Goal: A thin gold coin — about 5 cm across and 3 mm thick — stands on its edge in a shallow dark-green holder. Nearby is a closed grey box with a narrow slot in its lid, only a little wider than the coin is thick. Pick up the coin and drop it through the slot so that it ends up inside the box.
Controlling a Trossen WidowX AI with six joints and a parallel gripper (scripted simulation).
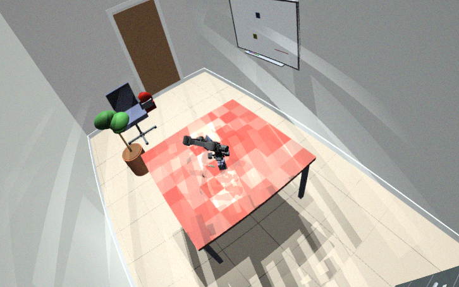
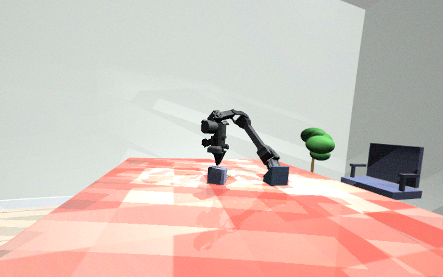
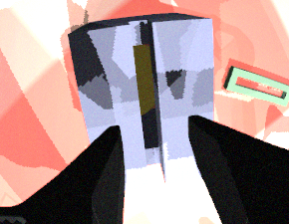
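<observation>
The gold coin lies 60 mm below my gripper tip.
</observation>
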